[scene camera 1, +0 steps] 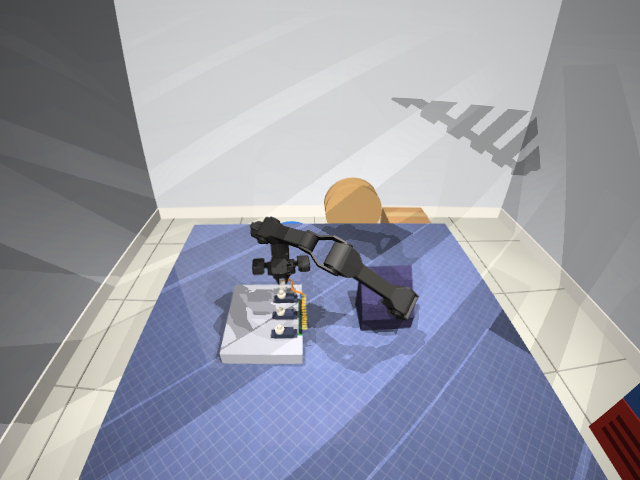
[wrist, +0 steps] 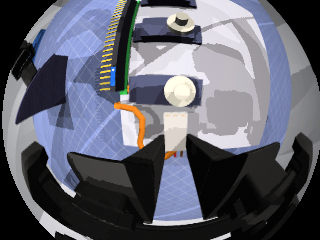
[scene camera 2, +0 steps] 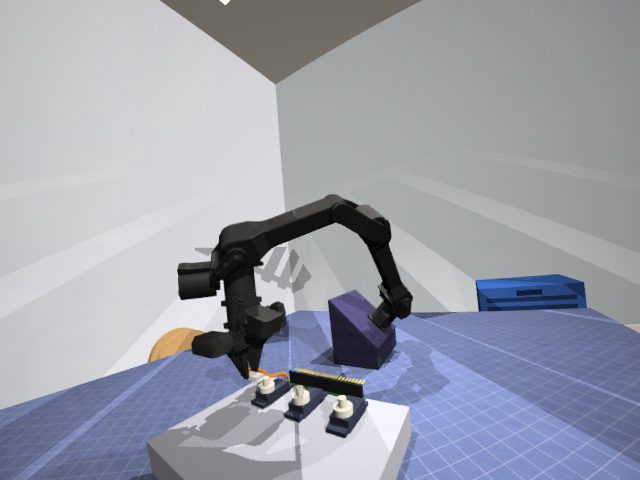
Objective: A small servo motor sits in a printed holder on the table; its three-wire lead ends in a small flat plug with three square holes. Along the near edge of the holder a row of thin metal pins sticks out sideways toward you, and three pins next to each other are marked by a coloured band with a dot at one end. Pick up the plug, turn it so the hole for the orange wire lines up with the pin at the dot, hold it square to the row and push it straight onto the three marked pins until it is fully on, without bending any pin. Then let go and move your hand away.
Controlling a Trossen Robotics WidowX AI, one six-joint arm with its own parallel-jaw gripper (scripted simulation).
Scene:
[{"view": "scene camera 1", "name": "my gripper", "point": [282, 284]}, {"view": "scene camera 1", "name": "pale grey holder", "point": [246, 339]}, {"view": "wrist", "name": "my gripper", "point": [175, 138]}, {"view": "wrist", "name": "servo motor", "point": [180, 29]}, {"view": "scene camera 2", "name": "my gripper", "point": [250, 376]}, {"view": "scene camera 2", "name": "pale grey holder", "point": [231, 432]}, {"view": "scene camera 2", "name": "servo motor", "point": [304, 401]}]

